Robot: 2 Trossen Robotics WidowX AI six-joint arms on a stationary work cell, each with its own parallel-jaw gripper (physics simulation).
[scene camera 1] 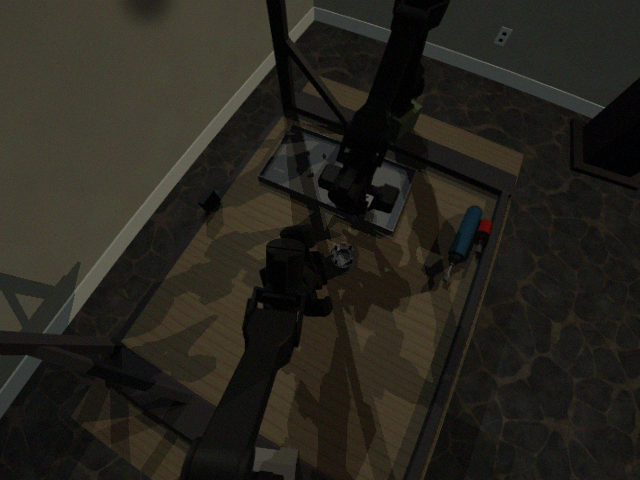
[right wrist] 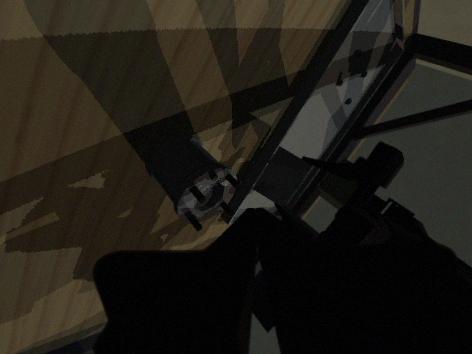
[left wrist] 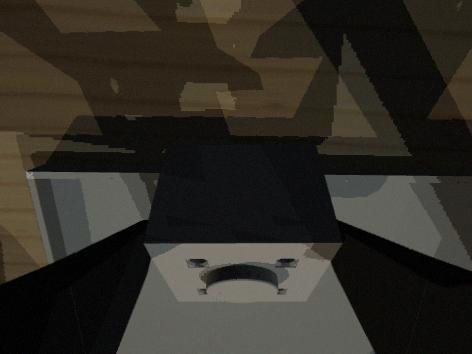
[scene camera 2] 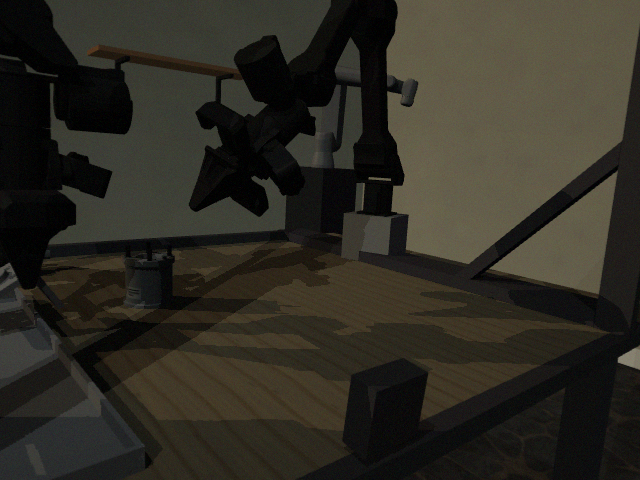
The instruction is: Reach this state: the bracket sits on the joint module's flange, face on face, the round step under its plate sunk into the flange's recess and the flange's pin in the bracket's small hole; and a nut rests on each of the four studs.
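Places are measured from the left arm's base along level axes (x ahead, y left, z up), in millimetres.
Pixels of known places: left gripper, between the fingertips: [right wrist: 289, 180] [left wrist: 240, 230] [scene camera 2: 22, 278]; right gripper, between the fingertips: [scene camera 1: 322, 254] [right wrist: 254, 216] [scene camera 2: 191, 208]; left arm's base, origin of its link: [scene camera 1: 399, 106]; right arm's base, origin of its link: [scene camera 2: 376, 213].
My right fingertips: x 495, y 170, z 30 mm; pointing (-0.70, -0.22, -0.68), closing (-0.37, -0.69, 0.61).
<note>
For each thing: its top centre in the pictures, then the offset to it from my right fingertips.
- bracket, centre of its top: [left wrist: 242, 286] [scene camera 2: 5, 264] [right wrist: 302, 188] [scene camera 1: 358, 197] 53 mm down, 191 mm back, 55 mm right
- joint module, centre of its top: [right wrist: 218, 207] [scene camera 2: 148, 245] [scene camera 1: 343, 253] 50 mm down, 50 mm back, 23 mm left
- tray, centre of its top: [left wrist: 377, 332] [right wrist: 325, 128] [scene camera 1: 338, 172] 108 mm down, 239 mm back, 170 mm right
- blue screwdriver-like tool, centre of its top: [scene camera 1: 465, 239] 81 mm down, 311 mm back, 217 mm left
- dark block, centre of its top: [scene camera 2: 388, 370] [scene camera 1: 205, 196] 67 mm down, 88 mm ahead, 354 mm right
- green block, centre of its top: [right wrist: 356, 196] [scene camera 1: 399, 106] 30 mm down, 496 mm back, 169 mm right
The bracket [left wrist: 240, 197] stands at the tray, its light face with the round step turned toward the left wrist camera. My left gripper [left wrist: 240, 230] [scene camera 2: 28, 283] is shut on the bracket, one finger against each side; whether the bracket is lifted I cannot tell. The joint module [scene camera 1: 341, 256] [scene camera 2: 148, 281] [right wrist: 172, 172] stands upright on the table, its studs pointing up and bare. Small dark nuts [scene camera 1: 324, 156] [right wrist: 348, 101] lie in the tray [scene camera 1: 279, 164] [scene camera 2: 121, 436] [left wrist: 90, 200]. My right gripper [right wrist: 254, 216] [scene camera 2: 195, 205] is shut and empty, raised beside the module.
A blue screwdriver-like tool [scene camera 1: 466, 229] and a red one [scene camera 1: 484, 227] lie by the table's right edge in scene camera 1. A dark block [scene camera 2: 385, 405] [scene camera 1: 210, 200] stands at the opposite edge. A green block [scene camera 1: 409, 120] is behind the left arm.
</note>
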